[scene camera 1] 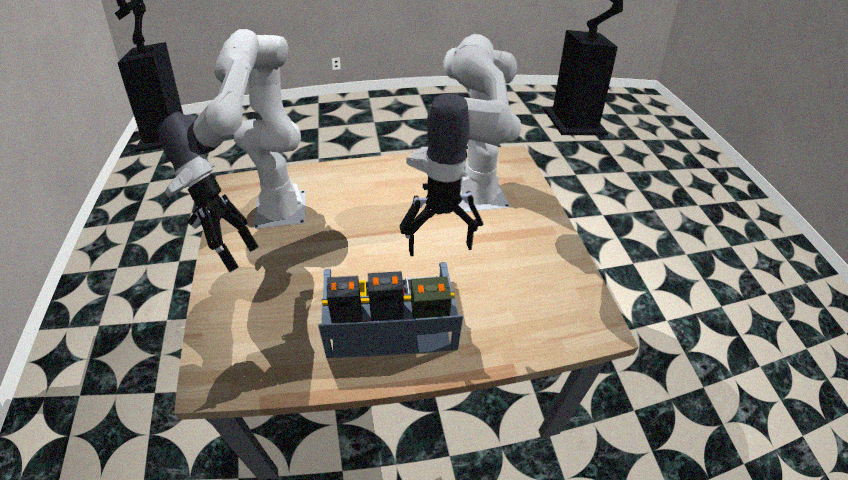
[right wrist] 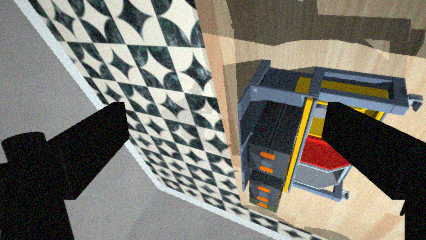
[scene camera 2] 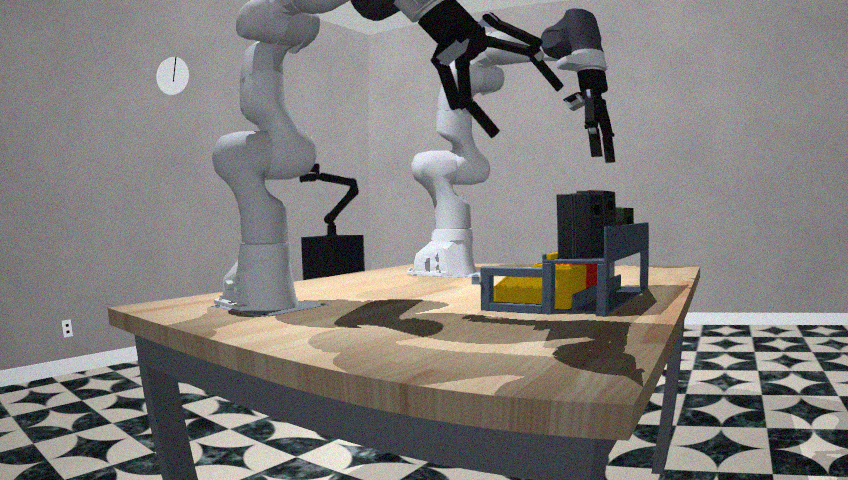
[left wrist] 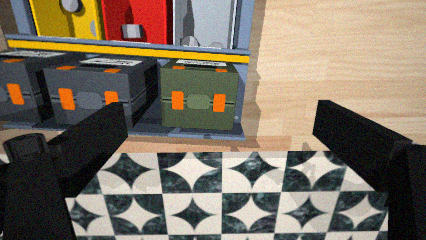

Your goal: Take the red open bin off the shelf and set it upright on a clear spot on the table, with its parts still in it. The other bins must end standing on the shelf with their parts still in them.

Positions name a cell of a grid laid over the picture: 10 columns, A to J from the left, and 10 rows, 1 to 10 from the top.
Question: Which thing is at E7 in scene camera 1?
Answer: A blue-grey shelf.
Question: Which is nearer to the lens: the yellow bin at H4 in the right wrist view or the grey bin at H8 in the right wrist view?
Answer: The yellow bin.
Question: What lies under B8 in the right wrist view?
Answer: My right gripper.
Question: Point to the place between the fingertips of my left gripper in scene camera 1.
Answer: F6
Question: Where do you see a red bin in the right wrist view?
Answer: H7
